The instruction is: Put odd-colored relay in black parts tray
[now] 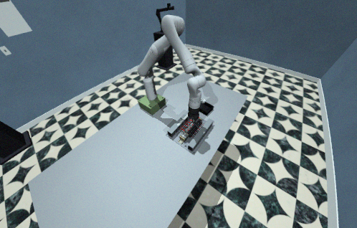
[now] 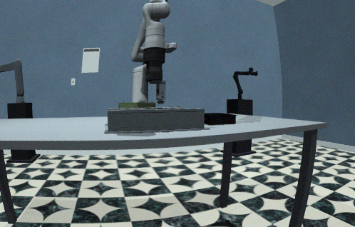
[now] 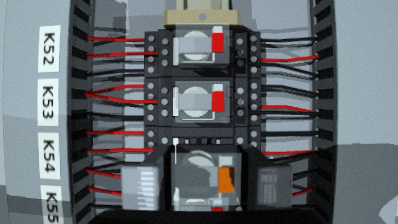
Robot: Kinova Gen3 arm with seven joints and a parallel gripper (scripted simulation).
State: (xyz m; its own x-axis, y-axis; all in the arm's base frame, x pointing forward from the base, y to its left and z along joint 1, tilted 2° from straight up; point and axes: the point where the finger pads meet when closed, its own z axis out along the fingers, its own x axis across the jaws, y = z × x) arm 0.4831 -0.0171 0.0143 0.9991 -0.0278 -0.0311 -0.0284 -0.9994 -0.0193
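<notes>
The black parts tray lies 240 mm to the left of my hand, 90 mm below it and 40 mm behind it. From my hand the other things lie so: K54 relay (10 mm below); K52 relay (60 mm to the left, 60 mm below); K53 relay (60 mm below, 30 mm to the left).
</notes>
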